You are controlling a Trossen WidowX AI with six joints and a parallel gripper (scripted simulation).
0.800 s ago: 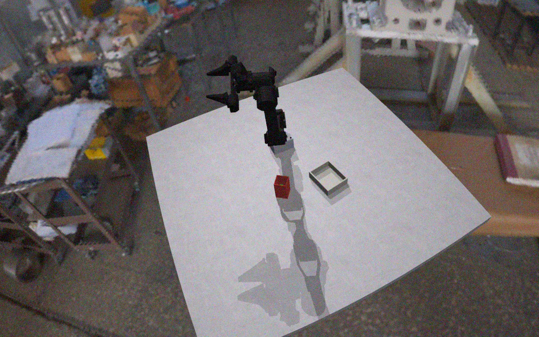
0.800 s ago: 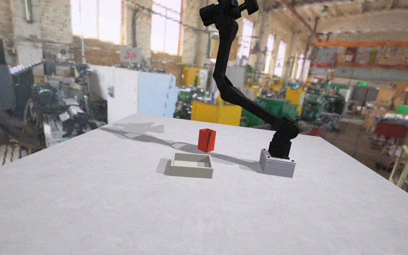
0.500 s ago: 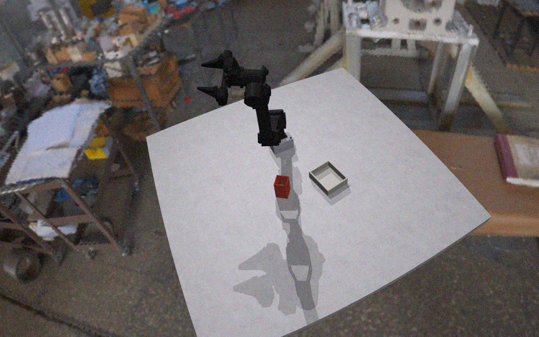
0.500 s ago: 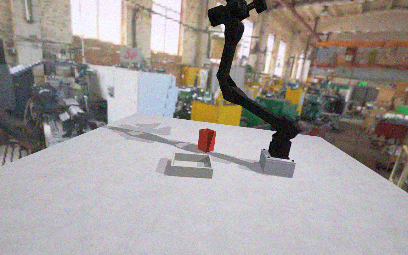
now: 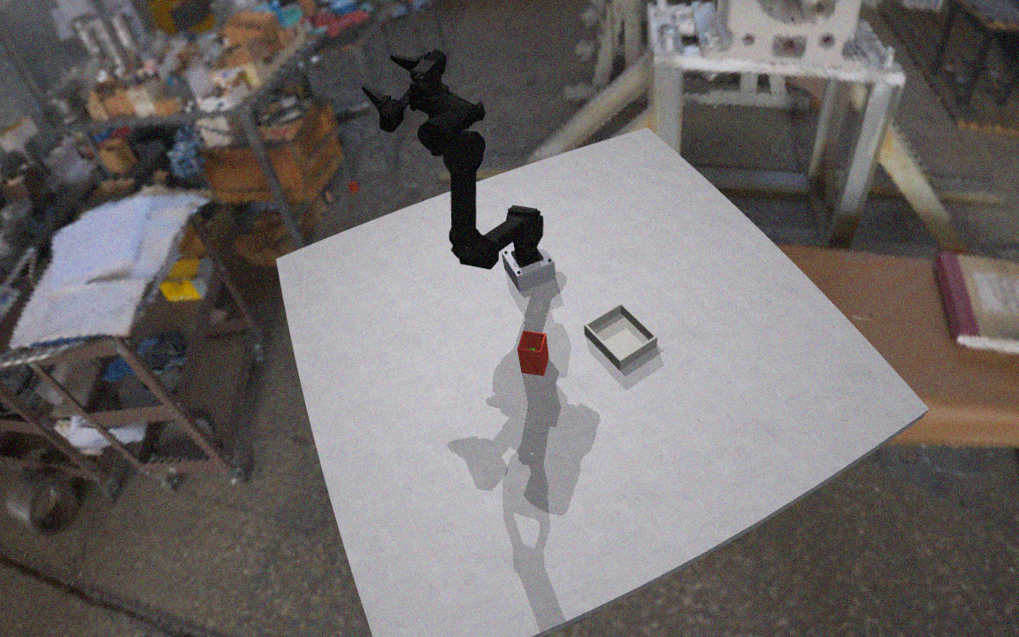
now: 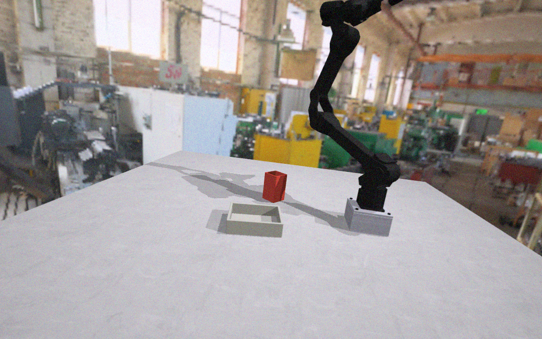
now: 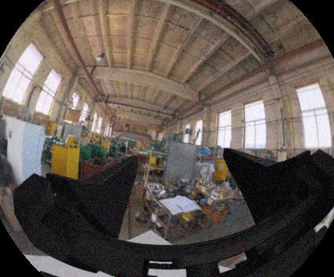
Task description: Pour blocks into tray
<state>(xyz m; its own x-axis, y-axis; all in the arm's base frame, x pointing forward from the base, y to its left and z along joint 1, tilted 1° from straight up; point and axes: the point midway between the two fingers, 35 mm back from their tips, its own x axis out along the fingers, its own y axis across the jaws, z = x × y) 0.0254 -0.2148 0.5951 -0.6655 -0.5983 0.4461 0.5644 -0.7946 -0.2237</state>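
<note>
Now: gripper tip 62 cm above the green block, 28 cm short of it and 13 cm to the right of it. Round my gripper tip: red square cup: 64 cm below, 29 cm ahead, 13 cm to the left; red block: 64 cm below, 29 cm ahead, 14 cm to the left.
</note>
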